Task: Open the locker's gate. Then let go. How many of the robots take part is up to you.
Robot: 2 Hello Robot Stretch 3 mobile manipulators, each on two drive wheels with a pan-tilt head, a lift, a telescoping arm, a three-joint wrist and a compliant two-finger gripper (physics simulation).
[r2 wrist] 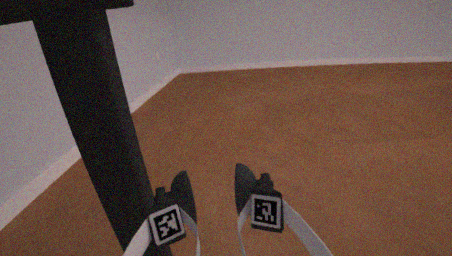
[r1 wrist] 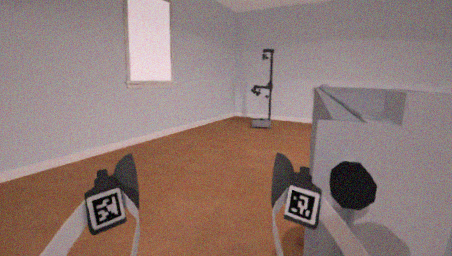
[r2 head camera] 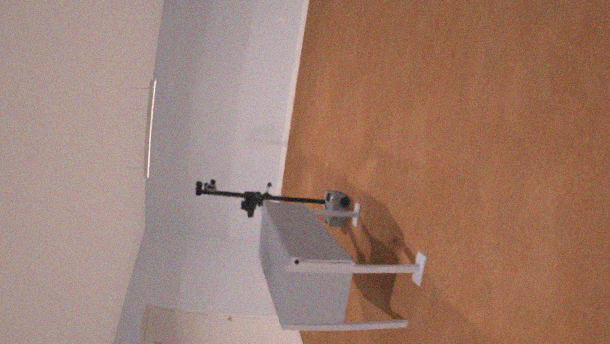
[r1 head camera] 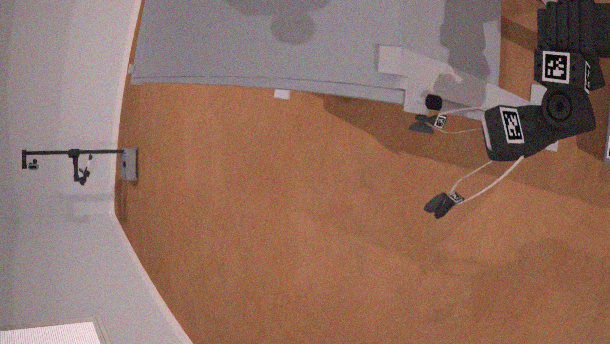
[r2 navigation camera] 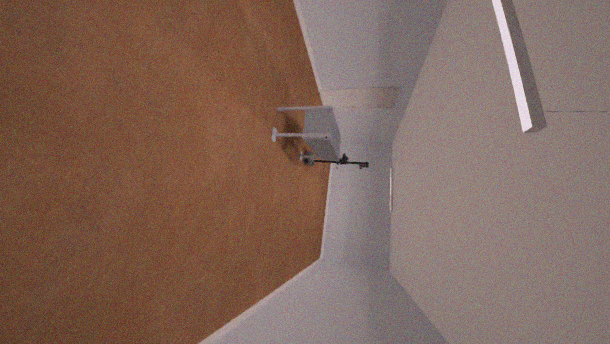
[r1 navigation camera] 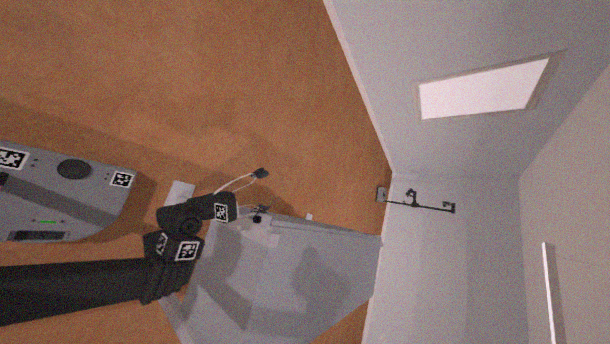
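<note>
The grey locker (r1 head camera: pixel 225 45) (r1 navigation camera: pixel 275 310) (r1 wrist: pixel 425 150) (r2 head camera: pixel 310 300) (r2 navigation camera: pixel 322 122) stands on white legs. Its black round knob (r1 head camera: pixel 433 102) (r1 navigation camera: pixel 257 219) (r1 wrist: pixel 353 185) (r2 head camera: pixel 296 261) sits on a pale end face near one edge. I cannot tell whether the gate is ajar. My r1 gripper (r1 head camera: pixel 431 164) (r1 navigation camera: pixel 261 191) (r1 wrist: pixel 205 177) is open and empty beside the locker; the knob lies outside its fingers, close to the right finger in the r1 wrist view. My r2 gripper (r2 wrist: pixel 215 186) is open and empty, far from the locker.
Robot r2 (r1 head camera: pixel 130 165) (r1 navigation camera: pixel 381 194) (r1 wrist: pixel 261 123) stands far off near the wall corner. Robot r1's base (r1 navigation camera: pixel 100 195) (r2 head camera: pixel 334 216) is close to the locker. A white foot (r2 head camera: pixel 420 269) of the locker rests on the floor. The r2 mast (r2 wrist: pixel 90 100) rises beside its gripper.
</note>
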